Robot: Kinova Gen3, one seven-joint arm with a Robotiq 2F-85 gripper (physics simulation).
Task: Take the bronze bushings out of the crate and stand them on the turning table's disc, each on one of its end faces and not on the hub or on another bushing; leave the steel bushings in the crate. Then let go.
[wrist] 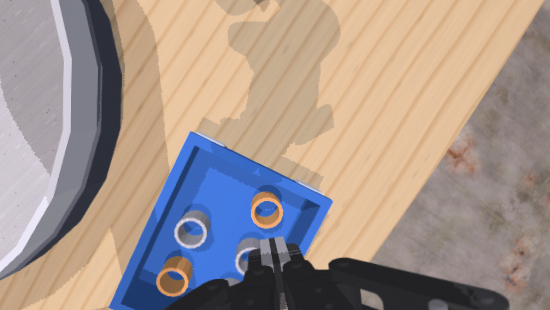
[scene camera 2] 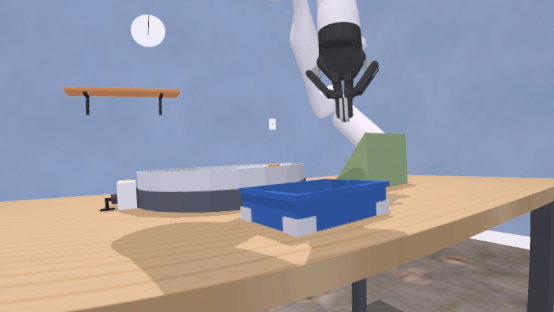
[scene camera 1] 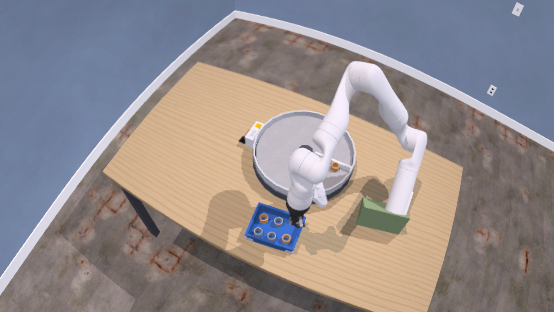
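Where they show: gripper, fingertip midpoint: (wrist: 273,253) (scene camera 2: 345,121) (scene camera 1: 292,223); arm's base at its link origin: (scene camera 2: 382,151) (scene camera 1: 395,211).
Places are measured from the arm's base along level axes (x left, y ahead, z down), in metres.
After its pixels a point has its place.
The blue crate (scene camera 1: 254,215) {x 0.139, y 0.526, z 0.050 m} (scene camera 2: 340,202) {x 0.228, y 0.456, z 0.067 m} (wrist: 155,220) {x 0.091, y 0.429, z 0.048 m} holds two bronze bushings, one (scene camera 1: 260,218) {x 0.136, y 0.504, z 0.068 m} (wrist: 181,263) {x 0.128, y 0.478, z 0.080 m} nearer the turning table and one (scene camera 1: 286,242) {x 0.201, y 0.382, z 0.076 m} (wrist: 266,195) {x 0.179, y 0.373, z 0.076 m} farther from it, and three steel bushings, including one (scene camera 1: 278,225) {x 0.139, y 0.432, z 0.077 m} (wrist: 200,214) {x 0.125, y 0.421, z 0.084 m} beside the table-side bronze one. All stand upright. Another bronze bushing (scene camera 1: 335,170) {x -0.139, y 0.283, z 0.034 m} (scene camera 2: 273,165) {x -0.141, y 0.298, z 0.022 m} stands on the grey disc (scene camera 1: 280,145) {x -0.198, y 0.529, z 0.045 m} (wrist: 25,85) {x -0.054, y 0.362, z 0.045 m}, apart from the dark hub (scene camera 1: 305,148). My gripper (scene camera 1: 298,224) {x 0.176, y 0.376, z -0.052 m} (scene camera 2: 344,118) {x 0.176, y 0.376, z -0.052 m} (wrist: 273,253) {x 0.176, y 0.376, z -0.052 m} is shut and empty, high above the crate. In the wrist view it partly hides the steel bushings.
The turning table's raised rim (scene camera 1: 255,162) {x -0.076, y 0.594, z 0.030 m} (scene camera 2: 210,180) {x -0.018, y 0.534, z 0.039 m} (wrist: 80,100) {x 0.000, y 0.353, z 0.032 m} stands beside the crate. A light divider bar (scene camera 1: 342,166) {x -0.165, y 0.258, z 0.031 m} lies by the bronze bushing on the disc. A white box (scene camera 1: 254,132) {x -0.226, y 0.651, z 0.040 m} (scene camera 2: 127,195) {x -0.187, y 0.660, z 0.068 m} adjoins the rim. A green block (scene camera 1: 382,218) {x 0.046, y 0.050, z -0.002 m} (scene camera 2: 387,160) {x 0.046, y 0.046, z 0.024 m} stands by the arm's base.
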